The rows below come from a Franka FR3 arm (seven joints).
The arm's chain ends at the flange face. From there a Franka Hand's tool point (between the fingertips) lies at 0.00 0.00 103.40 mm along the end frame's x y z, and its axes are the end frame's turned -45 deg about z.
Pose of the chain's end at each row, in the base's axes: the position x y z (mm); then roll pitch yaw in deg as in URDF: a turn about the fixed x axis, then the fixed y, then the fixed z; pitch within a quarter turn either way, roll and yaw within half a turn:
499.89 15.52 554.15 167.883 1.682 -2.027
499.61 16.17 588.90 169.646 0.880 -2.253
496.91 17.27 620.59 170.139 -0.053 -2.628
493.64 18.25 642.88 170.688 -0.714 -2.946
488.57 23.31 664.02 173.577 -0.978 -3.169
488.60 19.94 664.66 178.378 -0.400 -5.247
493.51 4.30 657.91 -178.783 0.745 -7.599
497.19 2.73 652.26 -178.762 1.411 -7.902
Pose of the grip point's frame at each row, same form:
496.16 -6.07 453.10 172.561 9.737 42.517
497.32 -2.34 487.20 173.262 7.928 42.359
496.19 -0.42 518.72 172.955 6.918 41.941
494.05 1.48 540.85 172.882 6.062 41.618
489.68 11.66 561.28 174.758 3.843 41.600
489.05 16.96 561.30 178.570 0.864 39.737
492.47 6.65 554.54 -178.613 -0.334 37.389
494.98 5.29 548.92 -178.127 0.123 37.085

